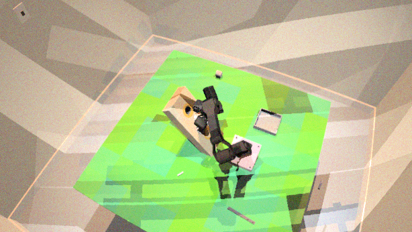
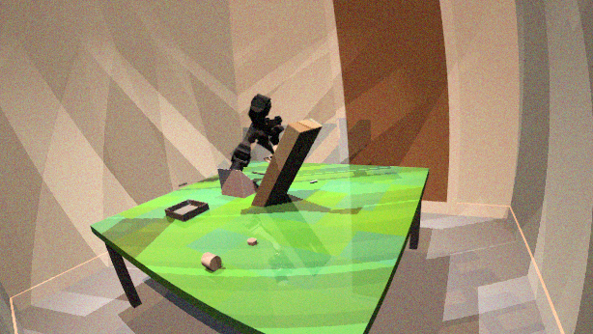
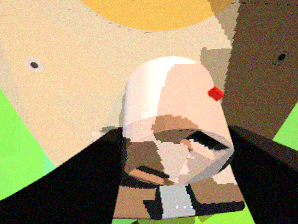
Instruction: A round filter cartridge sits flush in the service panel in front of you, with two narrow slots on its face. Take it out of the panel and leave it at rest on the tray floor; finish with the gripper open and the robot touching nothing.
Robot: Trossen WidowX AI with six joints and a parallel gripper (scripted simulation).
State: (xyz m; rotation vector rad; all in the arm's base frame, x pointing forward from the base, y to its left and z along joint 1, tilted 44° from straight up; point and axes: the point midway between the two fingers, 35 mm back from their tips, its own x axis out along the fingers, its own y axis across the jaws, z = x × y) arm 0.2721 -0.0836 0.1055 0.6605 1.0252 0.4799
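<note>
The tan service panel is 40 mm ahead of my gripper tip, 10 mm to the left of it and 40 mm below it. From my gripper tip the other things lie so: small disc (140 mm ahead, 340 mm to the right, 220 mm below); round filter cartridge (right at my gripper tip); short stick (10 mm behind, 270 mm to the left, 220 mm below).
</note>
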